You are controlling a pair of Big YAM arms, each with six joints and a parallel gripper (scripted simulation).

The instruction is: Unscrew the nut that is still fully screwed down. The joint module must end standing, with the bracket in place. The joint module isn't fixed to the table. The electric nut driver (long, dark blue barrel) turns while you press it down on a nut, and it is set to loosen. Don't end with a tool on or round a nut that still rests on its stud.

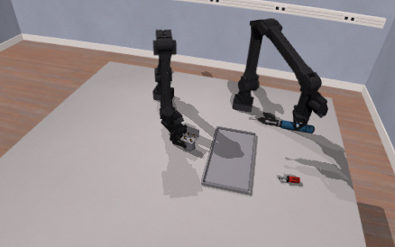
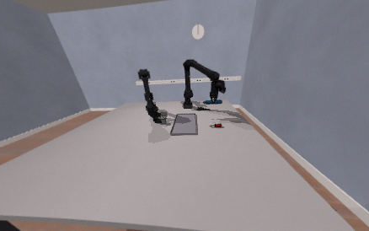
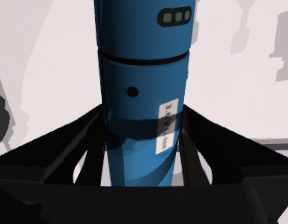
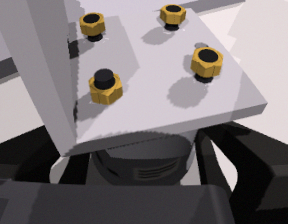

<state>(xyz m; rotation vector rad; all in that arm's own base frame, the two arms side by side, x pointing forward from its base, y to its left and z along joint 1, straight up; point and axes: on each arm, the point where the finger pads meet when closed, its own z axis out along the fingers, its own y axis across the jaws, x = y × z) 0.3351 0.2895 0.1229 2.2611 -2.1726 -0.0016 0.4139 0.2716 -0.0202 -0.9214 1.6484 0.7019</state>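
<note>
The grey bracket is 50 mm above my right hand. From my right hand the other things lie so: flat grey tray 30 mm ahead, 220 mm to the left, 20 mm below; nut 10 mm ahead, 20 mm to the right, 50 mm above; grey tip 80 mm behind, 390 mm to the left, 150 mm above.
</note>
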